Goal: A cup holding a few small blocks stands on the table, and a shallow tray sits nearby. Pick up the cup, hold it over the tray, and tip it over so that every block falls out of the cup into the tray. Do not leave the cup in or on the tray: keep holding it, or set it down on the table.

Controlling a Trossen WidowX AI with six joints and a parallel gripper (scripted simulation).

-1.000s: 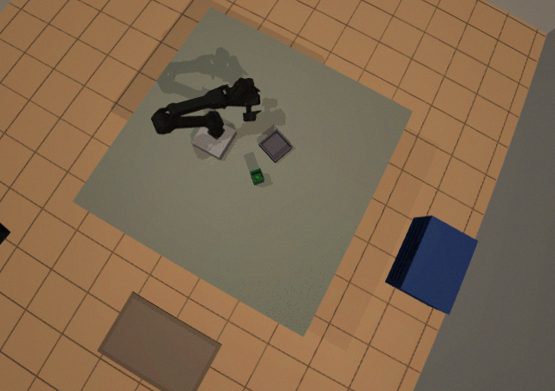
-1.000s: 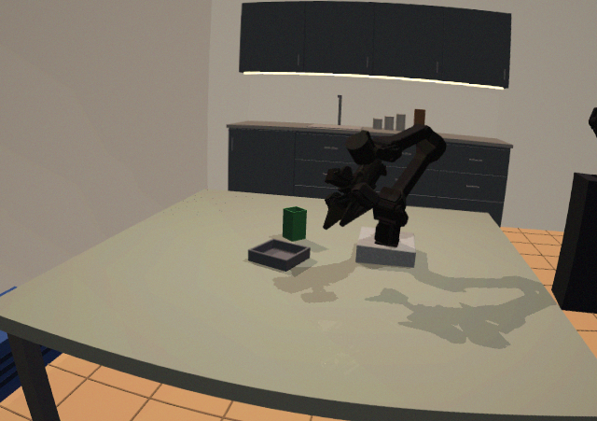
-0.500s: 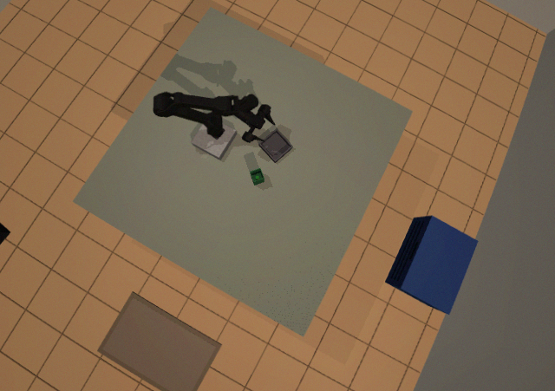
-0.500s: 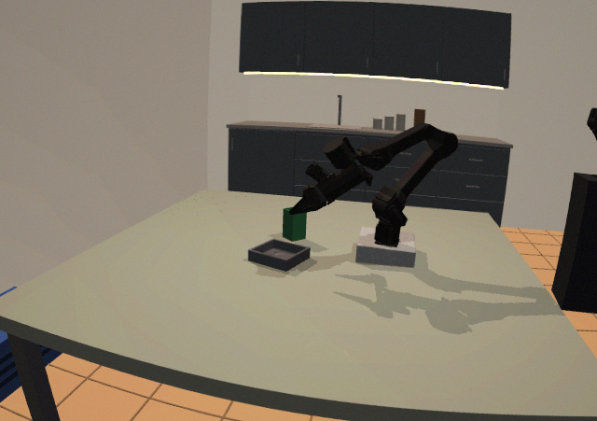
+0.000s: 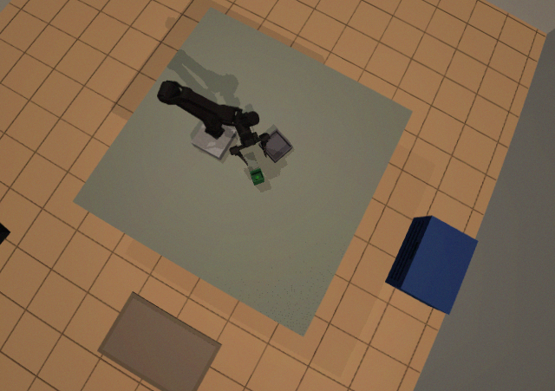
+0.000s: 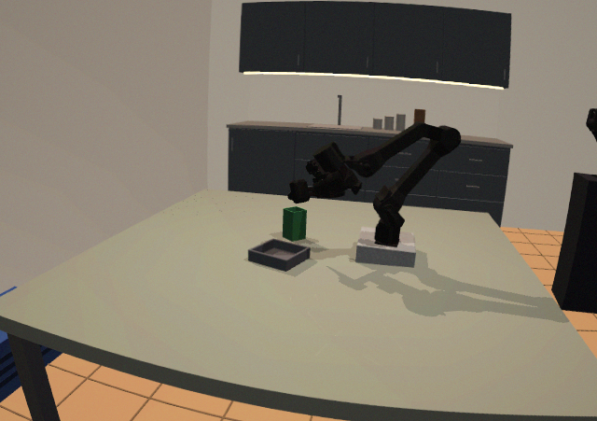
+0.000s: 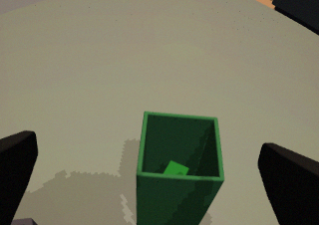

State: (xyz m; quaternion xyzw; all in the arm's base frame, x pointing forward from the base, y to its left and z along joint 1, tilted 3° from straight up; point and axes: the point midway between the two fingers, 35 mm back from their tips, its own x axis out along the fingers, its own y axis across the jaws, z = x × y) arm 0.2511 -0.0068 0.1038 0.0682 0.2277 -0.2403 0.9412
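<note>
Now: gripper tip 100 mm above the bright green block, 40 mm to the left of it and 30 mm short of it. Also, from my gripper tip: square green cup 120 mm below, 40 mm to the right, 30 mm ahead; then shallow dark grey tray 150 mm to the left, 150 mm below.
</note>
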